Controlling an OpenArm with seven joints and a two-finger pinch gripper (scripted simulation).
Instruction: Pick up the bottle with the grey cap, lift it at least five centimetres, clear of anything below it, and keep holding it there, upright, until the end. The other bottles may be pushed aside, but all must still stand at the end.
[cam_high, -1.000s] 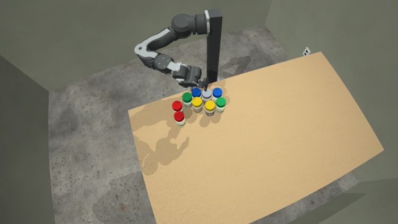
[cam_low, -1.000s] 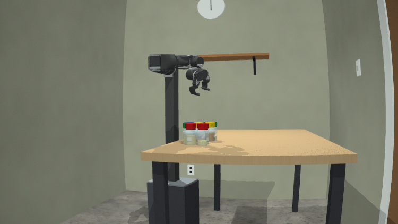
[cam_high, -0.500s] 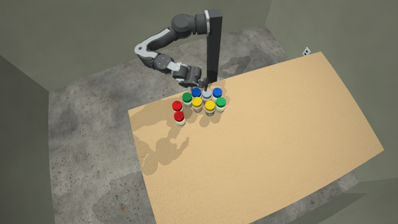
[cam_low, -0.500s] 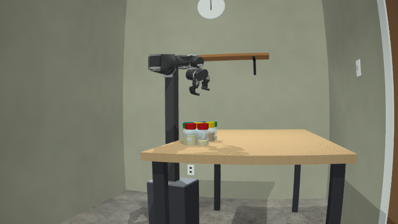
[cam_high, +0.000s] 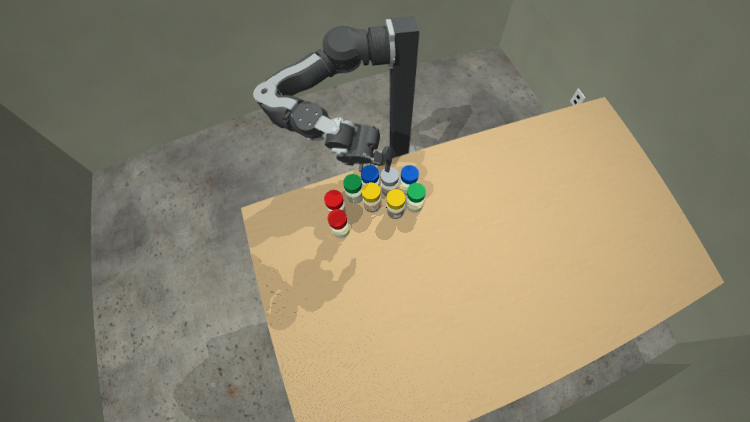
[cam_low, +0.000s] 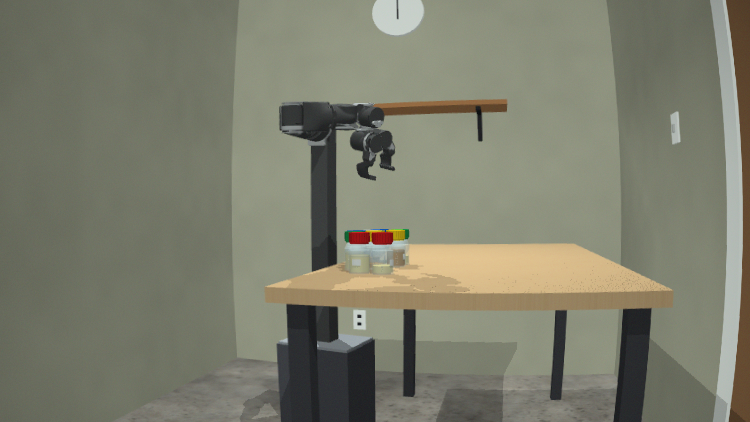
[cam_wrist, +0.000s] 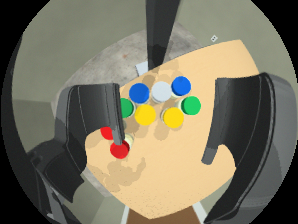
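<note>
The yellow-capped bottle is 220 mm below my hand and 20 mm to the right of it. Also, from my hand: grey-capped bottle (220 mm below, 50 mm to the left, 50 mm behind); then green-capped bottle (220 mm below, 110 mm to the left, 20 mm ahead); then blue-capped bottle (220 mm below, 110 mm to the left, 40 mm behind).
</note>
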